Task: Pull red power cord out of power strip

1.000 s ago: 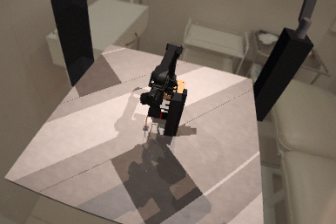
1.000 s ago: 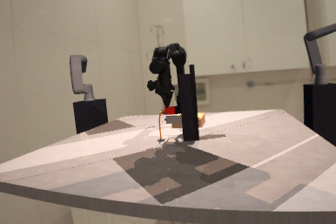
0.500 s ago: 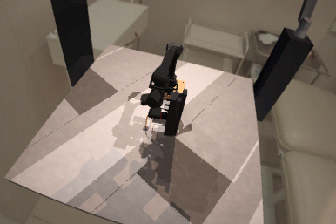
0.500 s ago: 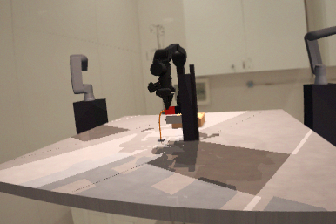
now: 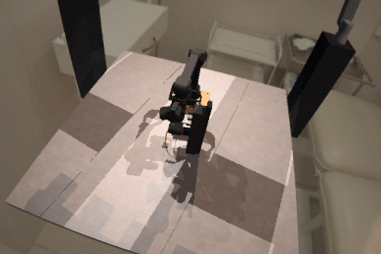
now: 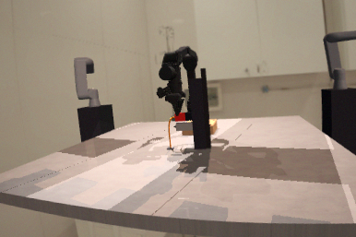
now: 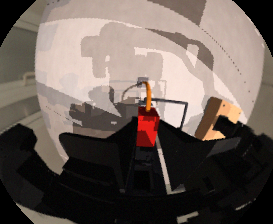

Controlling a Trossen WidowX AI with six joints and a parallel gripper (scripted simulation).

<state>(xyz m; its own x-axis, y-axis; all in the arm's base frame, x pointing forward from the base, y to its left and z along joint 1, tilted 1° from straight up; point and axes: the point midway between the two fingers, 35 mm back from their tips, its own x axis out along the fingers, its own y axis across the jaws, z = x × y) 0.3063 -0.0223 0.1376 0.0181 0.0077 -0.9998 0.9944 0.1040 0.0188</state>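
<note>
Right now the red plug is 30 mm to the left of my gripper tip and 10 mm behind it.
</note>
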